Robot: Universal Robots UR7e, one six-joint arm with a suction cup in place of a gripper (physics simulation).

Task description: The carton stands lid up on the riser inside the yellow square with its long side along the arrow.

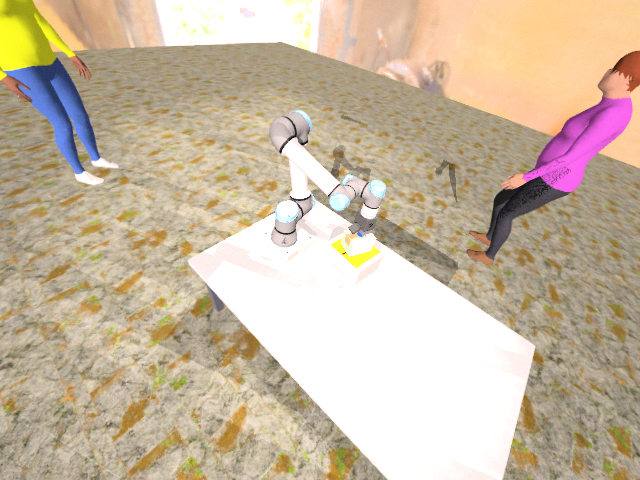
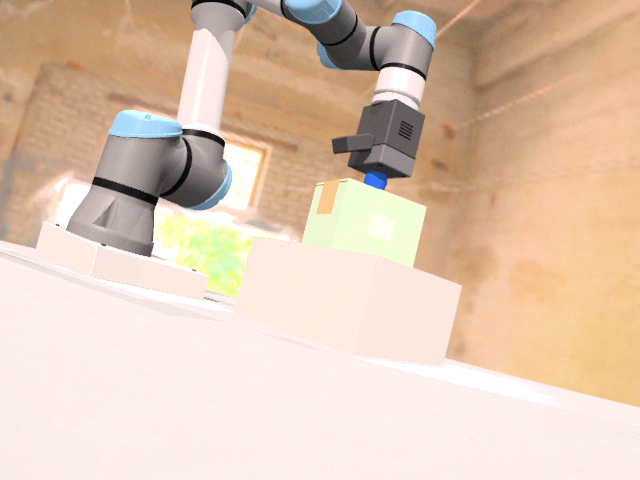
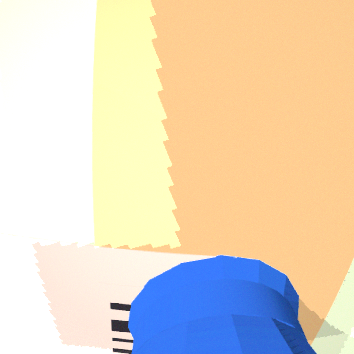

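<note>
The pale green carton [image 1: 361, 244] [image 2: 361, 223] stands on the white riser [image 1: 370, 269] [image 2: 346, 305], lid up, inside the yellow square [image 1: 363, 256]. Brown tape [image 2: 327, 197] [image 3: 263, 140] runs across its lid, and a barcode label [image 3: 88, 298] lies beside the tape. My blue suction cup [image 1: 359, 233] [image 2: 375, 180] [image 3: 214, 305] stands straight over the lid, at or just above its surface, near the carton's far edge. The suction is off and the carton rests on the riser on its own. The arrow shows only as a small dark mark [image 1: 342, 252] on the yellow.
The riser sits on a long white table [image 1: 392, 361] [image 2: 207, 392] beside the arm's base [image 1: 285, 232] [image 2: 124, 207]. A person in yellow [image 1: 35, 56] stands far left and a person in purple [image 1: 563, 154] stands right of the table.
</note>
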